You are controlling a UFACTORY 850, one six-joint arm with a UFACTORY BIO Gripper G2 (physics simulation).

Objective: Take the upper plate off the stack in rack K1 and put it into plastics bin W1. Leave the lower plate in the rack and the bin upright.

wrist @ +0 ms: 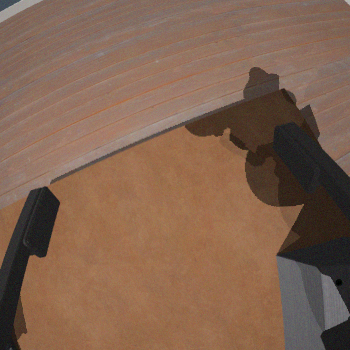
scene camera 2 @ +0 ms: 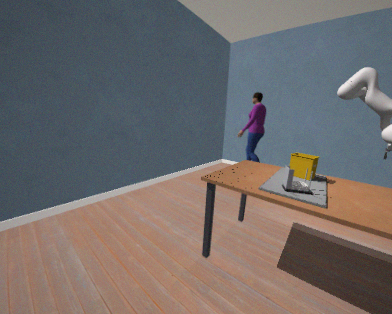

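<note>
A yellow bin (scene camera 2: 304,167), taken as W1, stands upright on the grey mat (scene camera 2: 272,184) in the scene view. In front of it is a small dark-based holder with uprights (scene camera 2: 289,179), taken as rack K1. Something pale lies low in it; the two plates cannot be told apart at this size. My gripper (scene camera 2: 386,154) (wrist: 170,187) is open and empty, high above the table and well to the right of the rack and bin. Rack, plates and bin do not show in the wrist view.
The brown table (scene camera 2: 225,175) (wrist: 175,260) has its edge across the wrist view, with arm shadows on it. A grey metallic piece (wrist: 297,295) shows at lower right there. A person (scene camera 2: 256,120) is behind the table. A dark panel (scene camera 2: 340,267) stands in front of it.
</note>
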